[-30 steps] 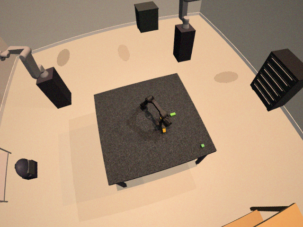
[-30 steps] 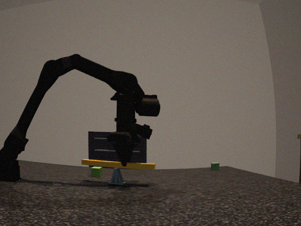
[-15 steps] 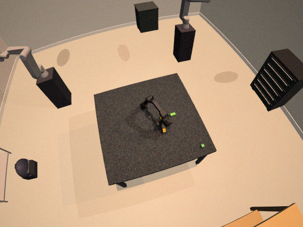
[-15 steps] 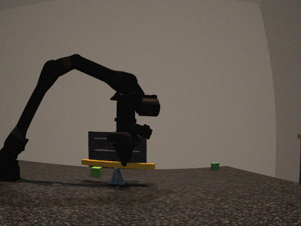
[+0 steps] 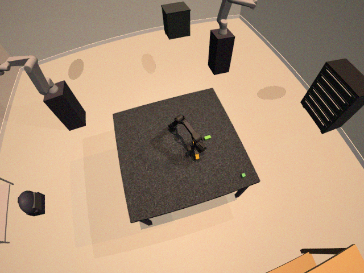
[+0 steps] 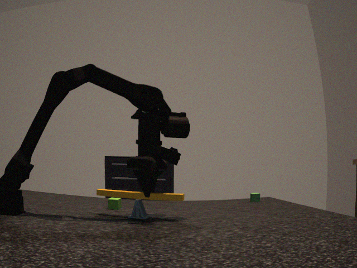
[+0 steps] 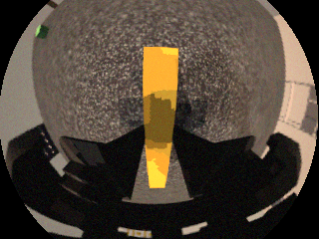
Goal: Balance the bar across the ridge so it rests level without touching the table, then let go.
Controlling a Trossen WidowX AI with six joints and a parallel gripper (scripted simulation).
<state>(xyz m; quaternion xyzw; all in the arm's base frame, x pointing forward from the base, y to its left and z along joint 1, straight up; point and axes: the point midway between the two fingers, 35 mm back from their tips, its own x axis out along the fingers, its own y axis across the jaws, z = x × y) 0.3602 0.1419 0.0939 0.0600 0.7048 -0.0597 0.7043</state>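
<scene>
My gripper tip is 3 cm past the yellow bar. Also, from my gripper tip: green cube (38 cm ahead, 36 cm to the left, 4 cm below).
</scene>
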